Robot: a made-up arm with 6 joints.
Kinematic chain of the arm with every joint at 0, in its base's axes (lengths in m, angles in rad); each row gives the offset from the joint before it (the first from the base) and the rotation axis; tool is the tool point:
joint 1: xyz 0 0 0.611 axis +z
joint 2: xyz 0.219 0 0 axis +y
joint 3: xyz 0 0 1.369 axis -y
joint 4: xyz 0 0 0.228 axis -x
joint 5: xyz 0.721 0 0 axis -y
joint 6: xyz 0.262 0 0 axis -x
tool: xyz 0 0 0
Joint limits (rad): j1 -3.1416..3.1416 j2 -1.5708..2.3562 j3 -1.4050..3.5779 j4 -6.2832..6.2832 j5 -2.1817..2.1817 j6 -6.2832..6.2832
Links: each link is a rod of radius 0.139 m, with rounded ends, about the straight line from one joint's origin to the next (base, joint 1, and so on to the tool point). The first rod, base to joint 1, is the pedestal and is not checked.
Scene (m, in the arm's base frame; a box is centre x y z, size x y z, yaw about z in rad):
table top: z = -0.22
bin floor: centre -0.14 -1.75 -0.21 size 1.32 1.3 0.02 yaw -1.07
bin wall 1: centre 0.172 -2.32 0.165 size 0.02 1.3 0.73 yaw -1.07
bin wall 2: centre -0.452 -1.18 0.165 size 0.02 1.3 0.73 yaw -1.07
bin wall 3: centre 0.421 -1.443 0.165 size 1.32 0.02 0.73 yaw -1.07
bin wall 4: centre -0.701 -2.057 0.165 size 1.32 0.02 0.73 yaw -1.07
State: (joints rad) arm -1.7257 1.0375 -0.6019 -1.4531 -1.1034 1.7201
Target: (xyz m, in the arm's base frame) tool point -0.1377 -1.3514 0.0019
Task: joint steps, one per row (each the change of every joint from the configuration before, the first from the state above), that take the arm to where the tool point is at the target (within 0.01 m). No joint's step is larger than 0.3 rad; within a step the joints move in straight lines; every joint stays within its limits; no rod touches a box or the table.
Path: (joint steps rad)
1: -0.0556 0.1782 -0.0327 0.0027 0.0384 0.0000
2: -0.0556 0.1781 -0.0327 0.0027 0.0383 0.0000

